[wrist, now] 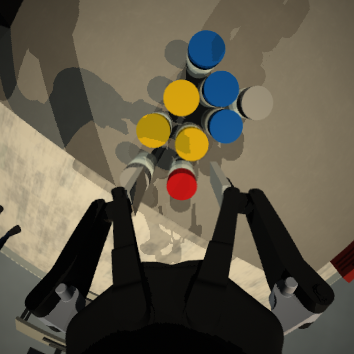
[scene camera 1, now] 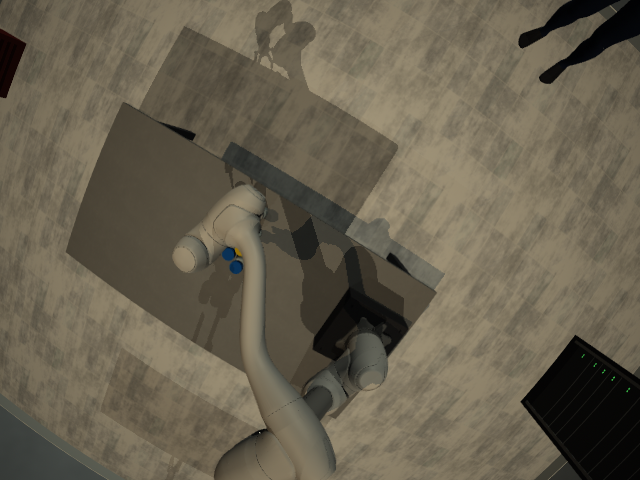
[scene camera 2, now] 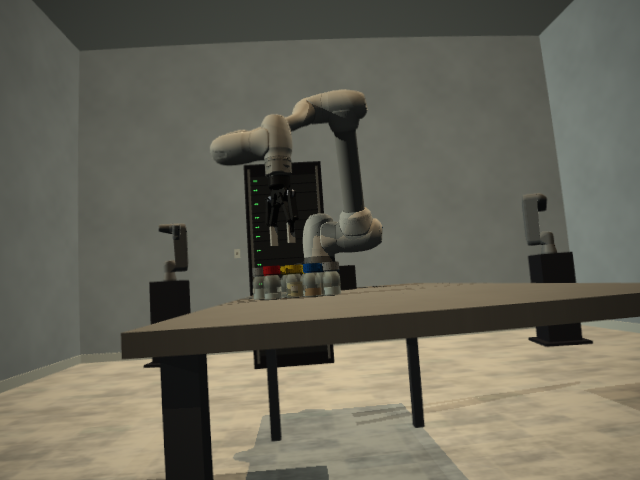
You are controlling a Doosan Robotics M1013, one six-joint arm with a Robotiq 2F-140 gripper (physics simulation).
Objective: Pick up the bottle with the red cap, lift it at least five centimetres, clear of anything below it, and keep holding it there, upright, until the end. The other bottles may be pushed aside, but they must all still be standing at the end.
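Pixels of known places: gripper, fingertip midpoint: (wrist: 177, 173) (scene camera 2: 282, 244); arm's base, link origin: (scene camera 1: 363, 341).
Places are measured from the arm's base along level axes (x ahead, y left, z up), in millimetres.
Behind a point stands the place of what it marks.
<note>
The red-capped bottle (scene camera 2: 271, 281) {x 787, y -68, z -51 mm} (wrist: 181, 184) {x 757, y -68, z -2 mm} stands upright at the near end of a bottle cluster; the arm hides it in scene camera 1. My gripper (scene camera 2: 283, 241) {x 716, y -39, z 68 mm} (wrist: 177, 173) {x 716, y -39, z 68 mm} is partly open and empty, pointing down with its fingertips above the caps. In the wrist view the red cap lies between the two fingers, below them. Three yellow-capped bottles (scene camera 2: 293, 281) {x 744, y -6, z -55 mm} (wrist: 192, 144) {x 717, y -6, z -2 mm} and three blue-capped bottles (scene camera 1: 236, 267) {x 621, y 103, z -2 mm} (scene camera 2: 312, 279) {x 759, y 57, z -53 mm} (wrist: 225, 126) {x 730, y 52, z -2 mm} stand close by. A grey-capped bottle (wrist: 141, 165) {x 686, y -100, z -20 mm} is partly hidden behind the left finger; another grey-capped bottle (scene camera 2: 331, 279) {x 763, y 117, z -57 mm} (wrist: 257, 102) {x 735, y 115, z -2 mm} stands beside the blue ones.
The bottles stand on a brown table (scene camera 1: 155, 180) {x 1181, y 97, z -108 mm} (scene camera 2: 361, 311) {x 1443, y 214, z -107 mm}. A black box-like base (scene camera 1: 330, 330) {x 146, y 52, z 4 mm} with a grey arm part above it is at the table's right end in scene camera 1. The table edge lies near the red-capped end of the cluster.
</note>
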